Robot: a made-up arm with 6 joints. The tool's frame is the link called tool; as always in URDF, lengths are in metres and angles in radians. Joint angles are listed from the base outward.
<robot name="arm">
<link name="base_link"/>
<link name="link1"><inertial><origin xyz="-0.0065 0.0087 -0.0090"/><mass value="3.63"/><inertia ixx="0.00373" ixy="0" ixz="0" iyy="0.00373" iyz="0" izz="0.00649"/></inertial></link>
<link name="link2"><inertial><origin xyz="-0.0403 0.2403 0.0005"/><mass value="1.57"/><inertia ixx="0.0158" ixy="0.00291" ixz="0" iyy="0.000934" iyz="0" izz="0.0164"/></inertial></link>
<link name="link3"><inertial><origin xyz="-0.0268 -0.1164 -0.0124"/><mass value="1.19"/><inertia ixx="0.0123" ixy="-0.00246" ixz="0" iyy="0.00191" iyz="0" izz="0.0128"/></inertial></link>
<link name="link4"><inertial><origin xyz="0.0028 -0.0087 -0.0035"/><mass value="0.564"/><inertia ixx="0.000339" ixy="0" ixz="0" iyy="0.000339" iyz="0" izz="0.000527"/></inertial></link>
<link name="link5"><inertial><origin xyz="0.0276 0.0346 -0.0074"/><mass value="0.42"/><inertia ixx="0.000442" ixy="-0.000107" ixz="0" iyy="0.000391" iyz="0" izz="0.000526"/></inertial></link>
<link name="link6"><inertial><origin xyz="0.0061 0.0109 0.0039"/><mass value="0.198"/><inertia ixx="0.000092" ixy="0" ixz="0" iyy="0.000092" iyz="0" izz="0.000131"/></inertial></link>
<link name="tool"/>
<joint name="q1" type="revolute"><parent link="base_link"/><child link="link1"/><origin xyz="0 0 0.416" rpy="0 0 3.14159"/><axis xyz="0 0 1"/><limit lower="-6.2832" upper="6.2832"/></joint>
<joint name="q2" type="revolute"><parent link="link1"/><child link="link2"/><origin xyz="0 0 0" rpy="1.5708 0 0"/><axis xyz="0 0 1"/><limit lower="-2.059" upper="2.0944"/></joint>
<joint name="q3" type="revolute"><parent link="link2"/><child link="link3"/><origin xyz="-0.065 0.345 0" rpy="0 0 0"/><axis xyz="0 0 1"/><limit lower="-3.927" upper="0.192"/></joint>
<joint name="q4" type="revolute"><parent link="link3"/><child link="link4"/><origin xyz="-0.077 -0.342 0" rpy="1.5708 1.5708 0"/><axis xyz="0 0 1"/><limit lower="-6.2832" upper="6.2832"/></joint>
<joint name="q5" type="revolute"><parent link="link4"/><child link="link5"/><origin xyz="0 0 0" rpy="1.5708 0 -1.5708"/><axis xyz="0 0 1"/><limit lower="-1.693" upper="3.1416"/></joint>
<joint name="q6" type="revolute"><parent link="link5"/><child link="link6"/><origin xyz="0.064 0.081 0" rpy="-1.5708 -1.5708 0"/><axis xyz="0 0 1"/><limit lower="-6.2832" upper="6.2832"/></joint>
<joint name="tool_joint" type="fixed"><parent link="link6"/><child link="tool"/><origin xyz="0 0 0" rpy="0 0 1.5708"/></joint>
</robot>
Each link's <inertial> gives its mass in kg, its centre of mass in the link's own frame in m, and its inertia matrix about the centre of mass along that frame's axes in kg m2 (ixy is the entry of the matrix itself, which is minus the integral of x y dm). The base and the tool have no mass. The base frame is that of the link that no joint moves.
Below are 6 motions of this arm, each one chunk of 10 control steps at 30 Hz.
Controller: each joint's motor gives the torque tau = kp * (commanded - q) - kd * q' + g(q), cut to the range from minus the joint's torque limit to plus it. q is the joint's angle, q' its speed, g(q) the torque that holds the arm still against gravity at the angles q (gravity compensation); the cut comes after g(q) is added. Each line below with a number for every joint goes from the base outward.
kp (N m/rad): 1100 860 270 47 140 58
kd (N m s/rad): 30 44 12 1.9 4.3 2.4
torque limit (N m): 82 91 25 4.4 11 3.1
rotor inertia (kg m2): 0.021 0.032 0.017 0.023 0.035 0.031
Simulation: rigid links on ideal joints. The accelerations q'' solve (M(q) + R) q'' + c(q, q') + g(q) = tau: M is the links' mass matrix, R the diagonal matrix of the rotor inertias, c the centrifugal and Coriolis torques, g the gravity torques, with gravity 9.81 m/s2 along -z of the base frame. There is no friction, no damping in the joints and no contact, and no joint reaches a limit. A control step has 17 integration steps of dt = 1/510 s. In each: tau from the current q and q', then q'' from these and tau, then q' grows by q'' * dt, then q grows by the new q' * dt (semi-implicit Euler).
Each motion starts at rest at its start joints. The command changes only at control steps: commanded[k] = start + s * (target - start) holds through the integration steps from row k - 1 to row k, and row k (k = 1, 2, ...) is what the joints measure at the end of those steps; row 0 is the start. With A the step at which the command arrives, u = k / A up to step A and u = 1 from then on. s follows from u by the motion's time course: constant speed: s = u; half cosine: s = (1 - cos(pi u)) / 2; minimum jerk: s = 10 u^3 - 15 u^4 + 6 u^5; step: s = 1 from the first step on.
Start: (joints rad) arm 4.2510 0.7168 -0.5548 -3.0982 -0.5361 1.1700
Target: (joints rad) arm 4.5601 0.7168 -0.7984 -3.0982 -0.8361 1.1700
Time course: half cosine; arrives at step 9
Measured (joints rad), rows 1 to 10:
1: 4.2576 0.7169 -0.5579 -3.0989 -0.5421 1.1700
2: 4.2790 0.7172 -0.5696 -3.1000 -0.5617 1.1699
3: 4.3152 0.7174 -0.5927 -3.1005 -0.5956 1.1699
4: 4.3624 0.7174 -0.6258 -3.1003 -0.6403 1.1699
5: 4.4148 0.7174 -0.6651 -3.0997 -0.6904 1.1699
6: 4.4662 0.7172 -0.7059 -3.0987 -0.7400 1.1700
7: 4.5104 0.7169 -0.7430 -3.0973 -0.7832 1.1700
8: 4.5421 0.7165 -0.7719 -3.0959 -0.8147 1.1701
9: 4.5573 0.7161 -0.7894 -3.0946 -0.8307 1.1701
10: 4.5604 0.7160 -0.7966 -3.0949 -0.8352 1.1701

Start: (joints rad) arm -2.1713 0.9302 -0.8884 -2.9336 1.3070 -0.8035
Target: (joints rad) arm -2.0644 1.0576 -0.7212 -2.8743 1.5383 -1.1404
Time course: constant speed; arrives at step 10
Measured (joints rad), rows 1 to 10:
1: -2.1644 0.9349 -0.8828 -2.9301 1.3231 -0.8196
2: -2.1535 0.9442 -0.8702 -2.9253 1.3447 -0.8479
3: -2.1425 0.9558 -0.8537 -2.9200 1.3671 -0.8804
4: -2.1317 0.9683 -0.8362 -2.9143 1.3898 -0.9138
5: -2.1211 0.9811 -0.8188 -2.9083 1.4127 -0.9475
6: -2.1104 0.9938 -0.8018 -2.9024 1.4358 -0.9812
7: -2.0997 1.0066 -0.7850 -2.8964 1.4589 -1.0149
8: -2.0890 1.0193 -0.7683 -2.8905 1.4820 -1.0486
9: -2.0784 1.0320 -0.7516 -2.8846 1.5052 -1.0823
10: -2.0677 1.0447 -0.7349 -2.8786 1.5283 -1.1160

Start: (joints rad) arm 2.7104 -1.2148 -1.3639 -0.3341 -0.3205 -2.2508
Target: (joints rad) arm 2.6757 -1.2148 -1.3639 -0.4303 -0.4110 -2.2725
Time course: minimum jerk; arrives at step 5
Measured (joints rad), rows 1 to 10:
1: 2.7090 -1.2148 -1.3639 -0.3366 -0.3239 -2.2514
2: 2.7021 -1.2147 -1.3637 -0.3503 -0.3407 -2.2546
3: 2.6908 -1.2146 -1.3637 -0.3770 -0.3692 -2.2605
4: 2.6808 -1.2148 -1.3639 -0.4059 -0.3952 -2.2668
5: 2.6766 -1.2150 -1.3642 -0.4234 -0.4074 -2.2706
6: 2.6757 -1.2150 -1.3642 -0.4294 -0.4105 -2.2720
7: 2.6757 -1.2149 -1.3641 -0.4305 -0.4109 -2.2724
8: 2.6757 -1.2149 -1.3640 -0.4304 -0.4110 -2.2725
9: 2.6757 -1.2148 -1.3639 -0.4304 -0.4110 -2.2725
10: 2.6757 -1.2148 -1.3639 -0.4303 -0.4110 -2.2725

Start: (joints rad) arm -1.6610 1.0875 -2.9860 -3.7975 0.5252 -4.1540
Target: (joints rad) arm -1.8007 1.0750 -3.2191 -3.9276 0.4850 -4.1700
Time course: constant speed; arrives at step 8
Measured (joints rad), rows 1 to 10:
1: -1.6691 1.0892 -2.9977 -3.8044 0.5221 -4.1549
2: -1.6868 1.0892 -3.0190 -3.8179 0.5172 -4.1566
3: -1.7074 1.0875 -3.0461 -3.8344 0.5118 -4.1586
4: -1.7266 1.0848 -3.0759 -3.8513 0.5067 -4.1606
5: -1.7441 1.0820 -3.1064 -3.8678 0.5019 -4.1626
6: -1.7610 1.0796 -3.1365 -3.8840 0.4971 -4.1646
7: -1.7782 1.0777 -3.1660 -3.9002 0.4922 -4.1666
8: -1.7956 1.0760 -3.1951 -3.9164 0.4872 -4.1686
9: -1.8045 1.0729 -3.2124 -3.9260 0.4850 -4.1697
10: -1.8040 1.0715 -3.2201 -3.9287 0.4850 -4.1700

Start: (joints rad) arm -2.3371 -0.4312 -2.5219 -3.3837 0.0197 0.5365
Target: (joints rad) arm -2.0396 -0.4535 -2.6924 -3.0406 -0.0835 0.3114
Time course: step
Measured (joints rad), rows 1 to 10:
1: -2.1326 -0.4288 -2.5876 -3.2758 -0.0506 0.4768
2: -2.0660 -0.4421 -2.6462 -3.1211 -0.0775 0.3745
3: -2.0470 -0.4545 -2.6821 -3.0575 -0.0808 0.3281
4: -2.0416 -0.4606 -2.6980 -3.0413 -0.0812 0.3147
5: -2.0402 -0.4610 -2.7009 -3.0391 -0.0819 0.3118
6: -2.0397 -0.4585 -2.6982 -3.0396 -0.0828 0.3113
7: -2.0396 -0.4557 -2.6945 -3.0403 -0.0834 0.3114
8: -2.0396 -0.4538 -2.6921 -3.0407 -0.0837 0.3114
9: -2.0396 -0.4529 -2.6911 -3.0408 -0.0837 0.3114
10: -2.0396 -0.4528 -2.6912 -3.0407 -0.0837 0.3114

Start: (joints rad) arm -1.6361 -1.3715 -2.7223 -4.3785 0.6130 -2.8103
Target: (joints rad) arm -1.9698 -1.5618 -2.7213 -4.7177 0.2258 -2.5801
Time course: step
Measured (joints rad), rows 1 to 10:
1: -1.6952 -1.4326 -2.6743 -4.4880 0.4190 -2.7523
2: -1.8439 -1.4947 -2.6974 -4.6422 0.2562 -2.6469
3: -1.9778 -1.5421 -2.7331 -4.7040 0.2380 -2.5974
4: -2.0218 -1.5674 -2.7511 -4.7198 0.2404 -2.5827
5: -2.0015 -1.5744 -2.7501 -4.7221 0.2350 -2.5797
6: -1.9719 -1.5719 -2.7401 -4.7214 0.2270 -2.5795
7: -1.9597 -1.5666 -2.7294 -4.7198 0.2233 -2.5798
8: -1.9624 -1.5624 -2.7221 -4.7181 0.2237 -2.5801
9: -1.9686 -1.5604 -2.7189 -4.7170 0.2254 -2.5802
10: -1.9717 -1.5600 -2.7186 -4.7168 0.2263 -2.5802

